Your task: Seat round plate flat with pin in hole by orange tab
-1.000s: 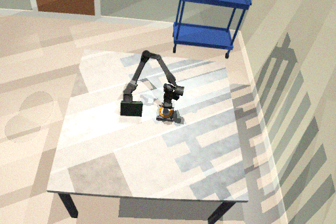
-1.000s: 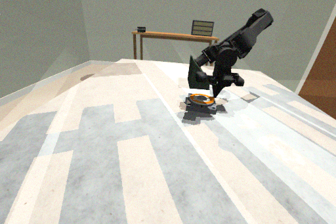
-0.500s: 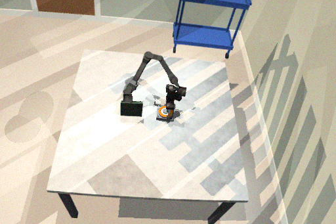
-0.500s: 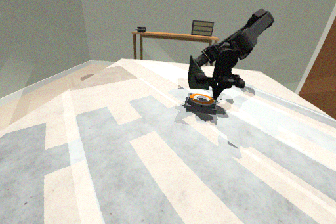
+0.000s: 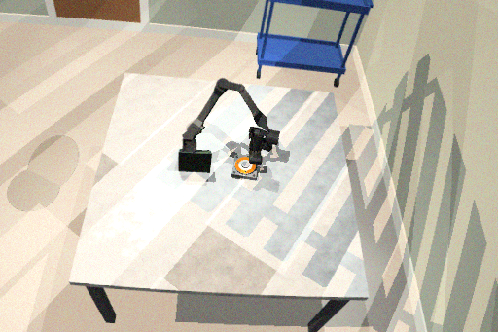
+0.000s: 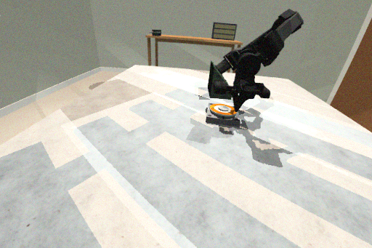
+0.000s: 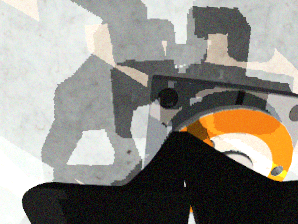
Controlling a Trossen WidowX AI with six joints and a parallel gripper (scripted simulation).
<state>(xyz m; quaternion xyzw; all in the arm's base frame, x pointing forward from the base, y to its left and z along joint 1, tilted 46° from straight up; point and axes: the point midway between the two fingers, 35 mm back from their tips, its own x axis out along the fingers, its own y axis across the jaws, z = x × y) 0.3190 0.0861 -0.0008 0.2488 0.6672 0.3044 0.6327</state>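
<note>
Now: the grey square base 40 mm to the right of my gripper tip, 40 mm behind it and 20 mm below it. Also, from my gripper tip: round orange plate: 30 mm to the right, 20 mm behind, 10 mm below.
</note>
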